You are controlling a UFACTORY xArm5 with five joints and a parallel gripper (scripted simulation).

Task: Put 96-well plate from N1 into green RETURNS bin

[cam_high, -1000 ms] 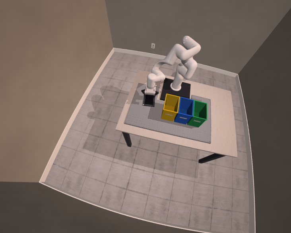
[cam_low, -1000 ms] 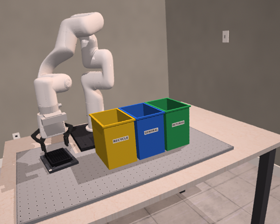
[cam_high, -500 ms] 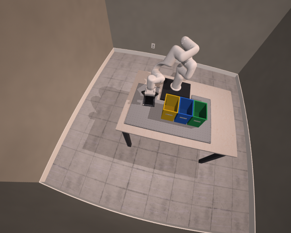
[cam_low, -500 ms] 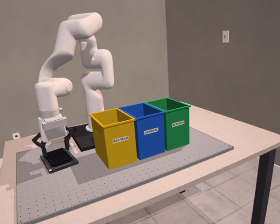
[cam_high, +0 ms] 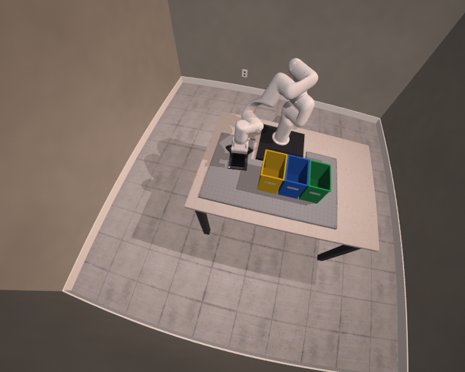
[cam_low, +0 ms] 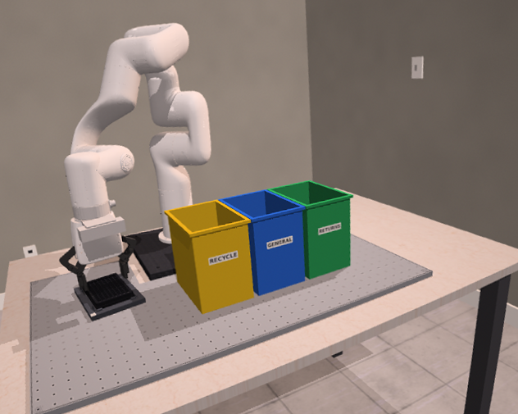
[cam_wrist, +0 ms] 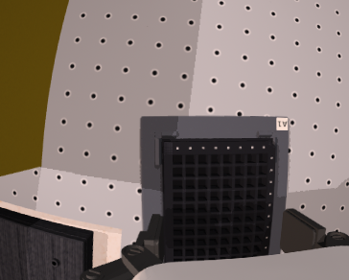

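The black 96-well plate lies 30 mm below my hand. The rest, counted from my hand: blue general bin: 80 mm ahead, 360 mm to the left, 40 mm above; then yellow recycle bin: 90 mm ahead, 230 mm to the left, 40 mm above; then plate nest N1: 40 mm below.
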